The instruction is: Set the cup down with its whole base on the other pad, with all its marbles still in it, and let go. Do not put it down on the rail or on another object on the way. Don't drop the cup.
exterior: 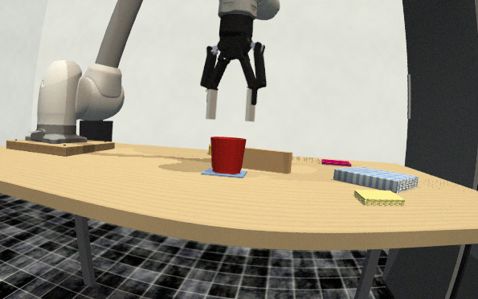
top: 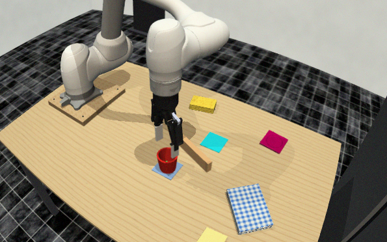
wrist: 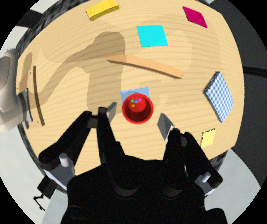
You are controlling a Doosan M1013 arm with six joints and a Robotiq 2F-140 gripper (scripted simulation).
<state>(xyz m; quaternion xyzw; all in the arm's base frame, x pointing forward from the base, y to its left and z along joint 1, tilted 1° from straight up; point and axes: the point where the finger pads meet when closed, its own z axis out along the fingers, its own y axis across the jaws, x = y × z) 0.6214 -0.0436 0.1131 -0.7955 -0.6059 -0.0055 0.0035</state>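
Now: hand 110 mm above the red cup. The rest, counted from my hand: green marble (120 mm below, 10 mm to the left, 10 mm behind); light blue pad (150 mm below); wooden rail (120 mm below, 110 mm to the left, 30 mm ahead).
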